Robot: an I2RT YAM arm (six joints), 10 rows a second.
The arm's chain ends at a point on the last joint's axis. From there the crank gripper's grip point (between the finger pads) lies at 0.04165 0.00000 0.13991 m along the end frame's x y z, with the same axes.
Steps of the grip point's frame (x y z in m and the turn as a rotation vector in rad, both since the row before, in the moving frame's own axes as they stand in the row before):
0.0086 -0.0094 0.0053 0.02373 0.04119 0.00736
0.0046 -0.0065 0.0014 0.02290 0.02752 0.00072
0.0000 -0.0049 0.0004 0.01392 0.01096 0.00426
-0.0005 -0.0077 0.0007 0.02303 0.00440 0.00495
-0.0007 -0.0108 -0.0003 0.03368 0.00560 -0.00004
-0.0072 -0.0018 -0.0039 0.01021 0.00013 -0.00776
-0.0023 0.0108 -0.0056 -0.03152 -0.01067 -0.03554
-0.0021 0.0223 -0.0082 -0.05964 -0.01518 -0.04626
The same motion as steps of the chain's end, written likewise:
0.0029 -0.0064 0.0072 0.02373 0.04119 0.00736
0.0008 -0.0033 0.0026 0.02290 0.02752 0.00072
-0.0015 -0.0031 0.0009 0.01392 0.01096 0.00426
-0.0011 -0.0047 0.0009 0.02303 0.00440 0.00495
-0.0015 -0.0061 0.0000 0.03368 0.00560 -0.00004
-0.0072 0.0000 -0.0039 0.01021 0.00013 -0.00776
-0.0009 0.0078 -0.0060 -0.03152 -0.01067 -0.03554
-0.0001 0.0158 -0.0086 -0.05964 -0.01518 -0.04626

